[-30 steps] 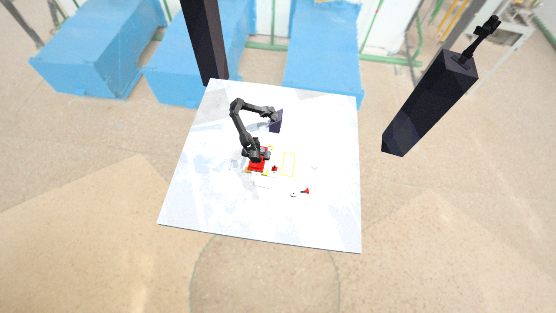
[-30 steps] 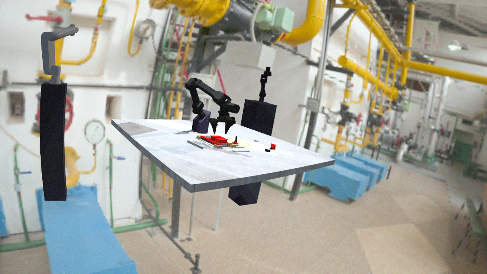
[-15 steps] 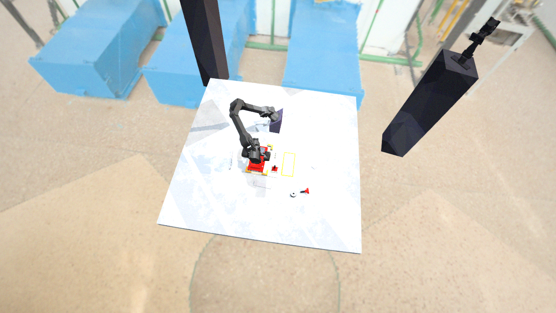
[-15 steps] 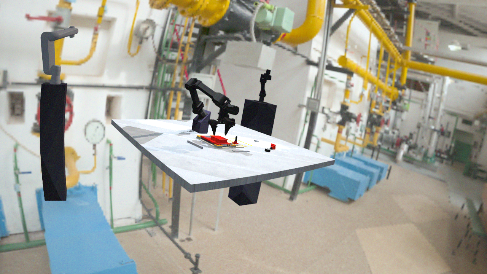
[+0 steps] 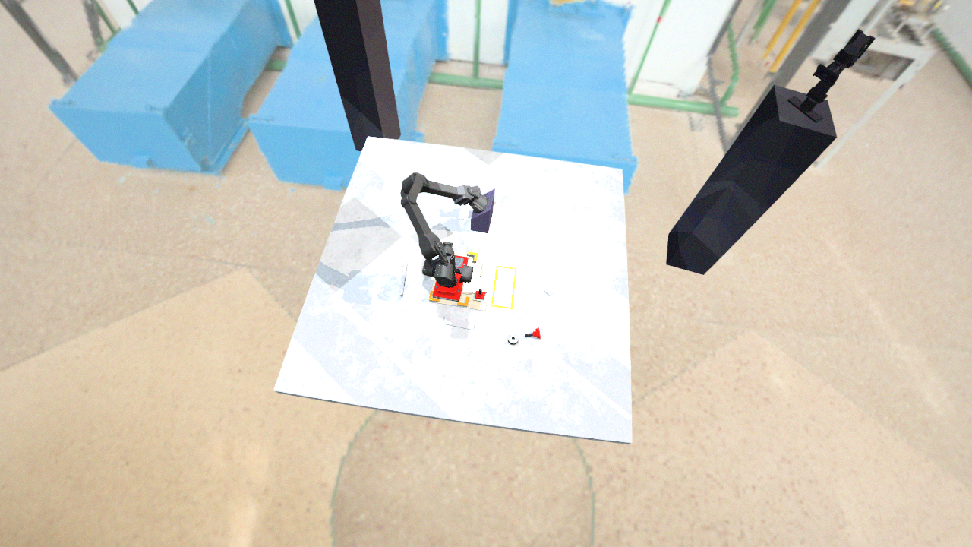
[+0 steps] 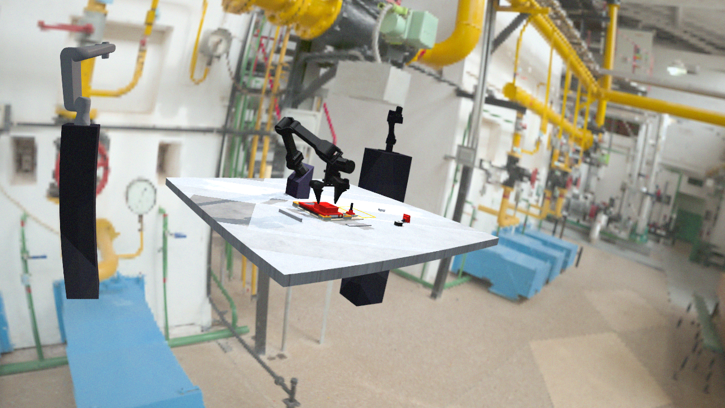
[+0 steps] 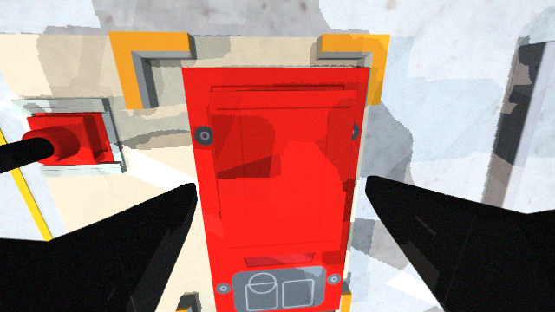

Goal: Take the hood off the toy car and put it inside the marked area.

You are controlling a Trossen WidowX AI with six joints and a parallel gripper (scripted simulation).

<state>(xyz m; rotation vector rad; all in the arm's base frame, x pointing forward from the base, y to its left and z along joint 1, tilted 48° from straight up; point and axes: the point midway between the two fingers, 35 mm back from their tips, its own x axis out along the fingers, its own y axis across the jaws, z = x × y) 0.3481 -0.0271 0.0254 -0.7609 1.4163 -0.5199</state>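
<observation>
Right now the red hood is 10 mm below my gripper tip.
</observation>
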